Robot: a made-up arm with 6 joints. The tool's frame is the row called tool.
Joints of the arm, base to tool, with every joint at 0 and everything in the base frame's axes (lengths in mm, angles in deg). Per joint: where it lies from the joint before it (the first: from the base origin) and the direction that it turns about. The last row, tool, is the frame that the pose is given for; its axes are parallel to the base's.
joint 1: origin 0.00 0.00 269.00 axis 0 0 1
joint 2: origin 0.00 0.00 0.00 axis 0 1 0
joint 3: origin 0.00 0.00 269.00 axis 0 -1 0
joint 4: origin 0.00 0.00 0.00 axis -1 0 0
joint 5: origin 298.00 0.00 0.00 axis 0 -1 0
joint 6: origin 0.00 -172.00 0.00 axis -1 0 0
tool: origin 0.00 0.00 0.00
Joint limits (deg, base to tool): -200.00..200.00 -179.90..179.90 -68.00..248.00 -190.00..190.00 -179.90..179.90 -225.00..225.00
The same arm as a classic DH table. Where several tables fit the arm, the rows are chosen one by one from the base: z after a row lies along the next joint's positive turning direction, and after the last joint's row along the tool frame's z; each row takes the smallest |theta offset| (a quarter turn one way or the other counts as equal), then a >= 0, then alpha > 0; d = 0 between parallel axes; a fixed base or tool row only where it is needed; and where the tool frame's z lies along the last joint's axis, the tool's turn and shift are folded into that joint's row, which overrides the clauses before.
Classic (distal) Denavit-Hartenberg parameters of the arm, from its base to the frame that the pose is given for. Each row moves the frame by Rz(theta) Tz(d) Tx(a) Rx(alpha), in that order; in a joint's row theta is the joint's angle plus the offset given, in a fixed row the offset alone. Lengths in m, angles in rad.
joint 1: d 0.2690, theta0 0.0000, a 0.0000, alpha -1.5708
joint 2: d 0.0000, theta0 -1.5708, a 0.2690, alpha 3.1416
joint 3: d 0.0000, theta0 0.0000, a 0.0000, alpha -1.5708
joint 4: d -0.2980, theta0 0.0000, a 0.0000, alpha 1.5708
joint 5: d 0.1720, theta0 0.0000, a 0.0000, alpha -1.5708
joint 6: d 0.0000, theta0 1.5708, a 0.0000, alpha 1.5708
tool (fixed): d 0.0000, theta0 -1.5708, a 0.0000, alpha 0.0000
Joint limits (rad, base to tool): -3.4907..3.4907 -3.1398..3.1398 -1.1868..4.3284 -3.3161..3.3161 -3.1398..3.1398 -3.9270..3.9270

